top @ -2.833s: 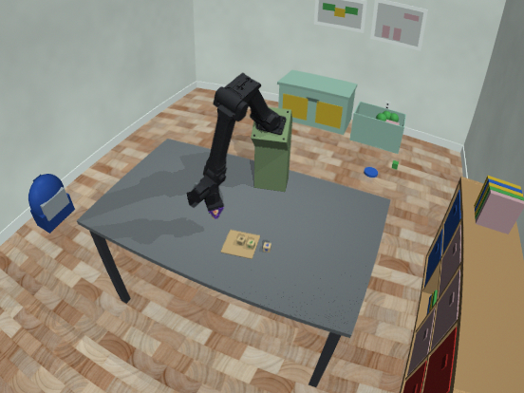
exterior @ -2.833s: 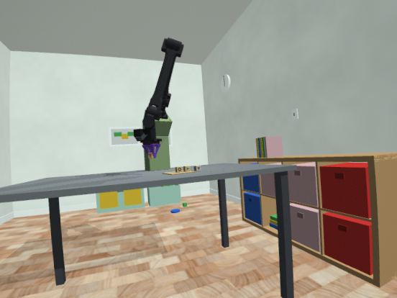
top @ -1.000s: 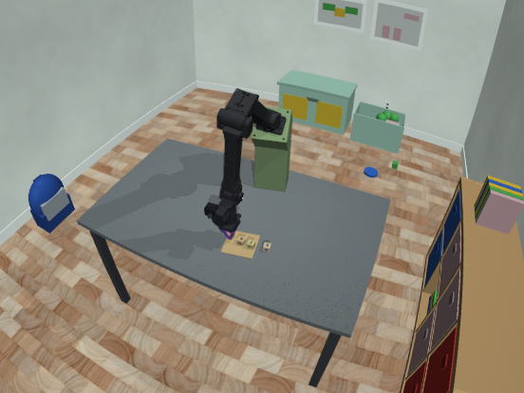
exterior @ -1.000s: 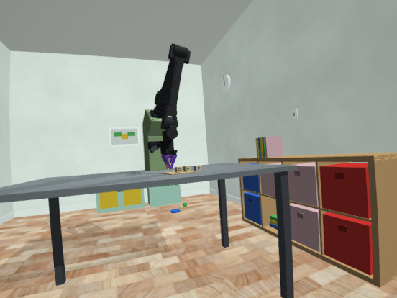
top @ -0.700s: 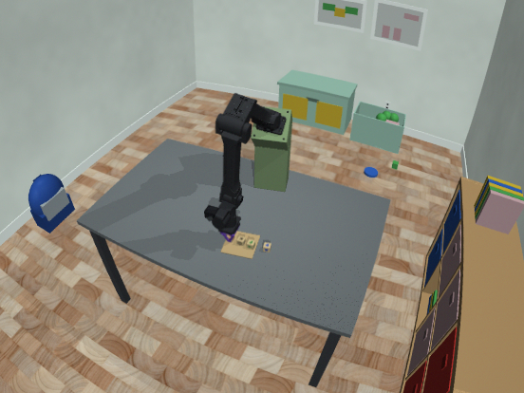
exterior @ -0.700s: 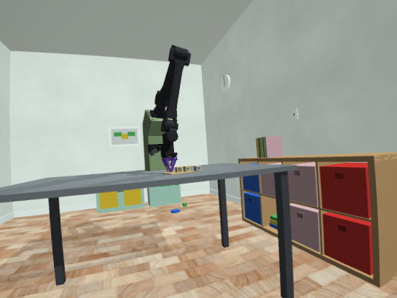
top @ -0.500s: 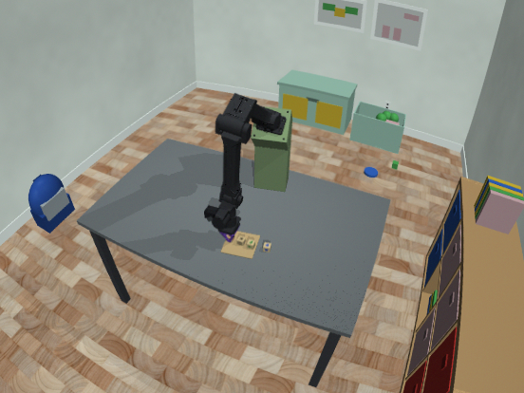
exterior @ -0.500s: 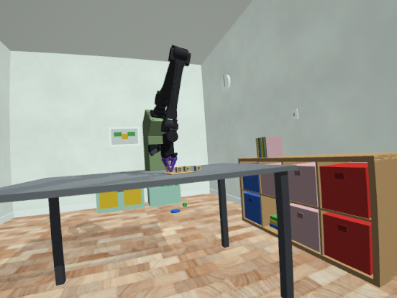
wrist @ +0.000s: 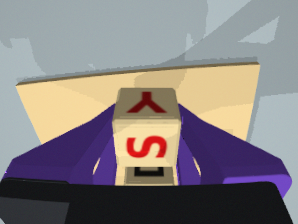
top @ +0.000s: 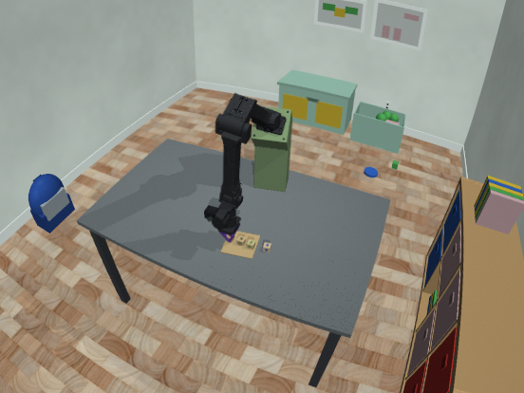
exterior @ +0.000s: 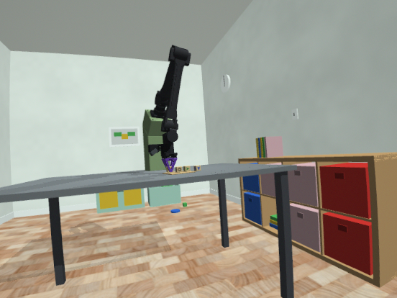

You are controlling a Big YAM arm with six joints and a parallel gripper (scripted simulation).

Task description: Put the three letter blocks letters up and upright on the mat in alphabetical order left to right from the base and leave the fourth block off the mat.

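The wooden block lies 50 mm to the left of my hand. Also, from my hand: mat: 50 mm to the left, 20 mm below.
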